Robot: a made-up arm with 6 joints. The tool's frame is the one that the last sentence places.
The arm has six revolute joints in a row. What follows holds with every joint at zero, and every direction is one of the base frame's.
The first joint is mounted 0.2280 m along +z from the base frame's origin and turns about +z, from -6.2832 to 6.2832 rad.
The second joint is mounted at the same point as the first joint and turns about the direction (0, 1, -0.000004), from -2.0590 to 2.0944 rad.
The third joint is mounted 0.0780 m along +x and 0.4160 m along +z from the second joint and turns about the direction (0, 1, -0.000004), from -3.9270 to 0.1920 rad.
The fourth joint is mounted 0.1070 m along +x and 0.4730 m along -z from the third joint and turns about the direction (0, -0.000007, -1), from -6.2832 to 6.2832 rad.
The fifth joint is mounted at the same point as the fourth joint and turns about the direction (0, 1, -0.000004), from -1.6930 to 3.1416 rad.
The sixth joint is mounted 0.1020 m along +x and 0.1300 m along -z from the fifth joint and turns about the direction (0, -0.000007, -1), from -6.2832 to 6.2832 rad.
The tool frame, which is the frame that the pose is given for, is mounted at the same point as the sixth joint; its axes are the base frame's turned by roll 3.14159, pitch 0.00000 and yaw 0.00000 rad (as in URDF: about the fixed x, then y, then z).
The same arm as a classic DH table. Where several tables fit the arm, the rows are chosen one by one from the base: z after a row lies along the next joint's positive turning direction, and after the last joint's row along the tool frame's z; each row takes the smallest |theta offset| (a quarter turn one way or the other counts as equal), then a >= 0, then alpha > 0; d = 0 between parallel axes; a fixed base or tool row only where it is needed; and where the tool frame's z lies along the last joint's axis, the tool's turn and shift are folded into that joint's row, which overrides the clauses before.
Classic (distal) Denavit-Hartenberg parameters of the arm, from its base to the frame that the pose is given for. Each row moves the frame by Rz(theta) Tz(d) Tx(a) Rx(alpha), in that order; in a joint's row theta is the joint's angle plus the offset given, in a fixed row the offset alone. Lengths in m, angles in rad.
joint 1: d 0.228  theta0 0  a 0  alpha -1.5708
joint 2: d 0  theta0 -1.3854  a 0.4232  alpha 0
joint 3: d 0  theta0 1.3854  a 0.107  alpha -1.5708
joint 4: d 0.473  theta0 0  a 0  alpha 1.5708
joint 5: d 0  theta0 0  a 0.102  alpha -1.5708
joint 6: d 0.13  theta0 0  a 0  alpha 0
Joint limits (rad, base to tool): -6.2832..6.2832 -2.059..2.0944 -3.927..0.192 -6.2832..6.2832 -1.693..3.1416 -6.2832..6.2832

